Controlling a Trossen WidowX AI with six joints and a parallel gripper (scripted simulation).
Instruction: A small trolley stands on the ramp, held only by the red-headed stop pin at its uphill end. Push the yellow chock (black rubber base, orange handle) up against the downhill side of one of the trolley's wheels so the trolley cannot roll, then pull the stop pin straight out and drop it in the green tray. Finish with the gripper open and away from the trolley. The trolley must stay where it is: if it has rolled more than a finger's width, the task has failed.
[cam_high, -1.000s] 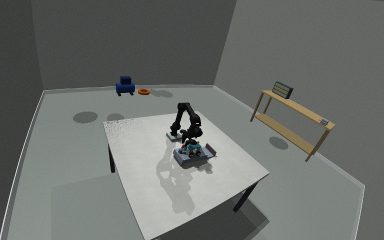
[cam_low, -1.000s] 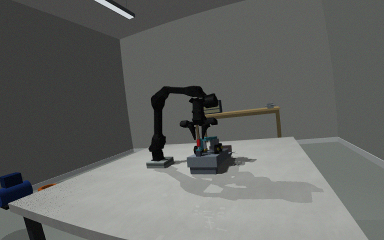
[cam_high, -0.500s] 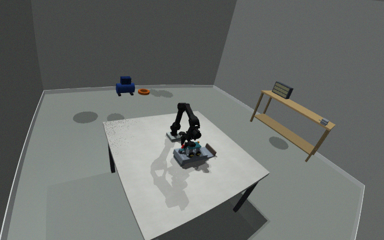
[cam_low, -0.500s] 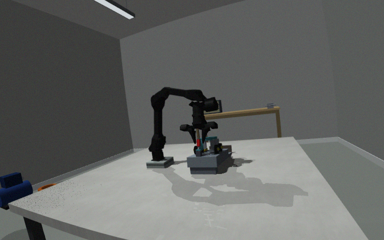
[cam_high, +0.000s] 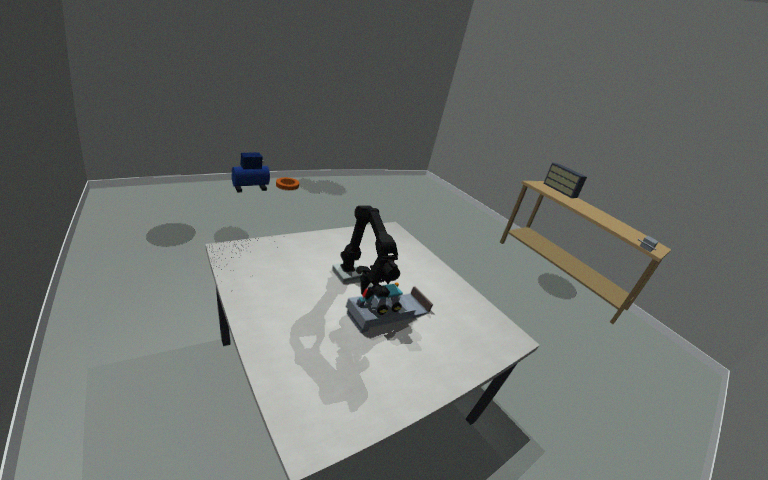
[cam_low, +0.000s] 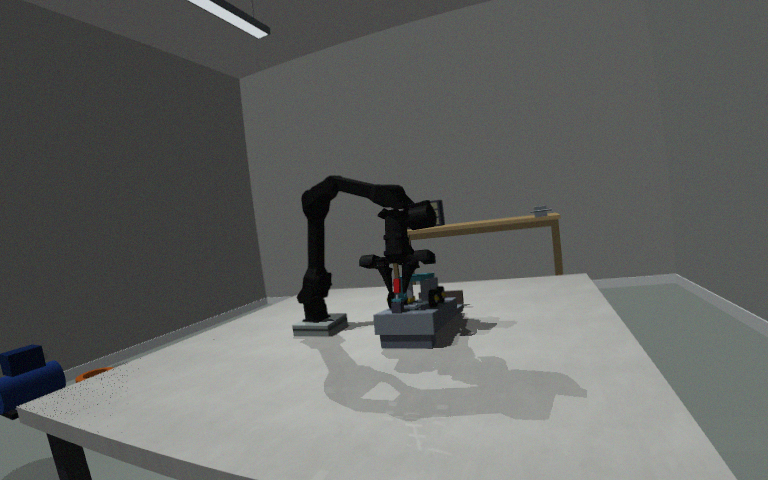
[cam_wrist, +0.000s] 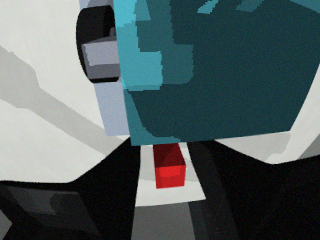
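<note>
Right now my gripper tip is 60 mm past the yellow chock, 170 mm to the right of it and 50 mm above it. From my gripper tip the other things lie so: grey ramp (10 mm ahead, 100 mm to the left, 80 mm below); teal trolley (10 mm ahead, 100 mm to the left, 20 mm below); red-headed stop pin (right at my gripper tip).
</note>
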